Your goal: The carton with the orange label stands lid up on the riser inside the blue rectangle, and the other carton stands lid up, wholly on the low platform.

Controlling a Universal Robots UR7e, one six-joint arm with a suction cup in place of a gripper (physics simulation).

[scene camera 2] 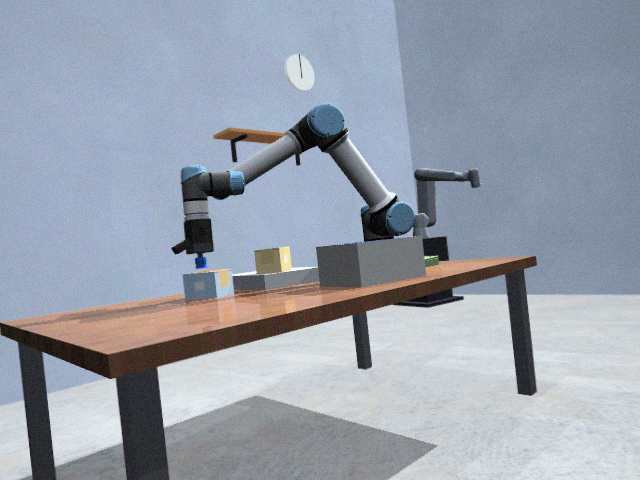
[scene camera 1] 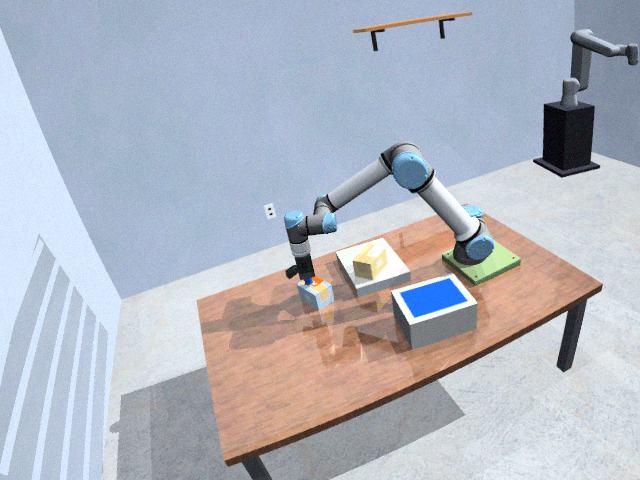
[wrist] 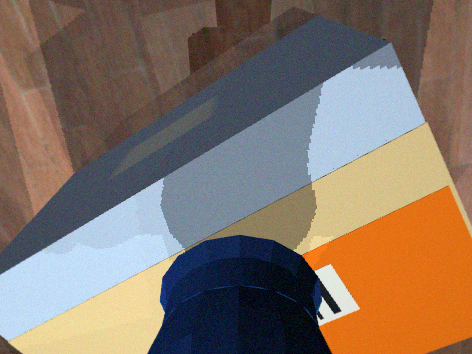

low white platform: scene camera 2; scene camera 1; not seen in the wrist view (out of frame)
same spot on low white platform: (scene camera 1: 395, 272) = (scene camera 2: 306, 268)
